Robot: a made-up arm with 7 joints. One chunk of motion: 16 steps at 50 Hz.
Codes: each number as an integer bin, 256 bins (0 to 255) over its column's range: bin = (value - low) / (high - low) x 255, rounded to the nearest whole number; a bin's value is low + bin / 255 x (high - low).
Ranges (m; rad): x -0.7..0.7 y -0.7..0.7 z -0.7..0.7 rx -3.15..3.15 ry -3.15..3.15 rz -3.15..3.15
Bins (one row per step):
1: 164 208 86 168 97 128
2: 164 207 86 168 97 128
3: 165 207 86 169 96 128
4: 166 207 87 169 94 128
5: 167 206 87 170 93 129
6: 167 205 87 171 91 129
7: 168 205 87 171 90 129
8: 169 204 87 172 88 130
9: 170 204 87 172 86 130
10: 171 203 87 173 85 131
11: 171 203 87 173 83 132
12: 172 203 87 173 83 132
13: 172 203 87 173 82 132
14: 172 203 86 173 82 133
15: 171 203 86 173 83 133
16: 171 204 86 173 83 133
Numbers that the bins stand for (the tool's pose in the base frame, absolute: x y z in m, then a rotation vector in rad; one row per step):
1: 0.2004 0.4420 -0.2278 1.0006 -0.7535 0.0124
2: 0.2004 0.4365 -0.2278 1.0006 -0.7535 0.0124
3: 0.2059 0.4365 -0.2278 1.0253 -0.7782 0.0124
4: 0.2114 0.4365 -0.2224 1.0253 -0.8276 0.0124
5: 0.2169 0.4310 -0.2224 1.0500 -0.8524 0.0371
6: 0.2169 0.4255 -0.2224 1.0747 -0.9018 0.0371
7: 0.2224 0.4255 -0.2224 1.0747 -0.9265 0.0371
8: 0.2278 0.4200 -0.2224 1.0994 -0.9759 0.0618
9: 0.2333 0.4200 -0.2224 1.0994 -1.0253 0.0618
10: 0.2388 0.4145 -0.2224 1.1241 -1.0500 0.0865
11: 0.2388 0.4145 -0.2224 1.1241 -1.0994 0.1112
12: 0.2443 0.4145 -0.2224 1.1241 -1.0994 0.1112
13: 0.2443 0.4145 -0.2224 1.1241 -1.1241 0.1112
14: 0.2443 0.4145 -0.2278 1.1241 -1.1241 0.1359
15: 0.2388 0.4145 -0.2278 1.1241 -1.0994 0.1359
16: 0.2388 0.4200 -0.2278 1.1241 -1.0994 0.1359

